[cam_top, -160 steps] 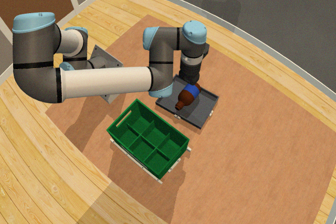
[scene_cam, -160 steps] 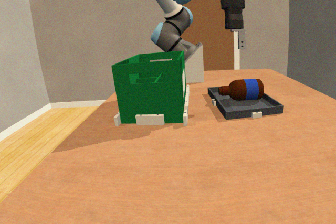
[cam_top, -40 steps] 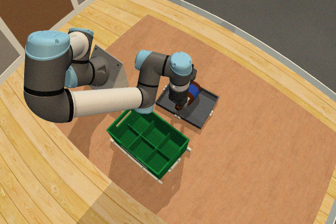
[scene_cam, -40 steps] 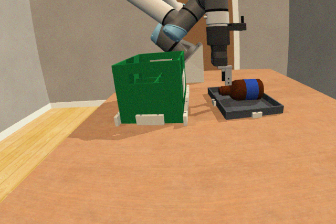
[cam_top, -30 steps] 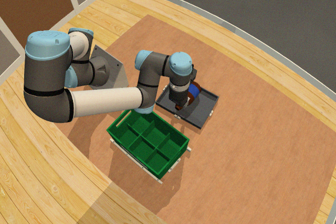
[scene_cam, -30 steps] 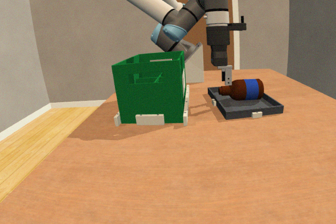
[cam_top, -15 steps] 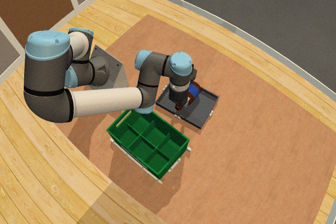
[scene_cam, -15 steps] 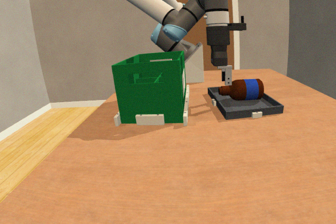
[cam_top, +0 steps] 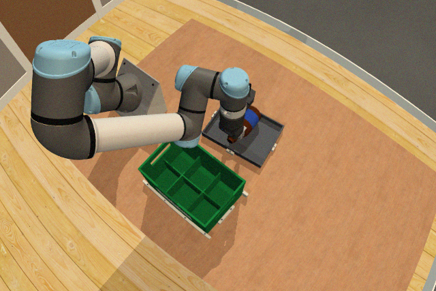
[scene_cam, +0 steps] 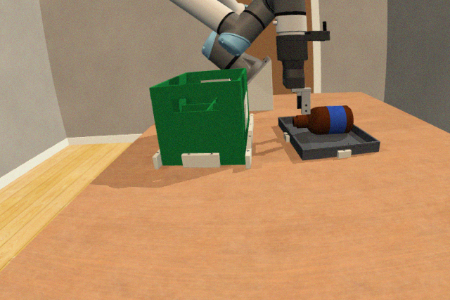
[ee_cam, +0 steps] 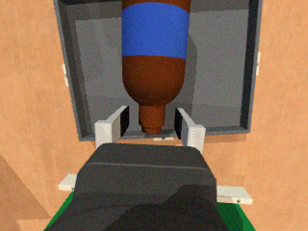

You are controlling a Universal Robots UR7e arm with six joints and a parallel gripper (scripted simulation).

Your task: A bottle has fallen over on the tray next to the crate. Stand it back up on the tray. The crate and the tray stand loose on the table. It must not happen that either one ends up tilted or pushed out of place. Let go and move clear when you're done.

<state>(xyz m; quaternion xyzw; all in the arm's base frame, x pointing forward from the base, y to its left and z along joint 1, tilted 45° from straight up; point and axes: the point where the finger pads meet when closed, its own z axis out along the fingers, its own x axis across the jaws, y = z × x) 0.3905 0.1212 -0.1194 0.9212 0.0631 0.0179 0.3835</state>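
The bottle is 1 cm behind my hand, 5 cm to the left of it and 5 cm below it. The rest, counted from my hand: green crate: 3 cm ahead, 24 cm to the right; dark grey tray: 5 cm to the left, 7 cm below.
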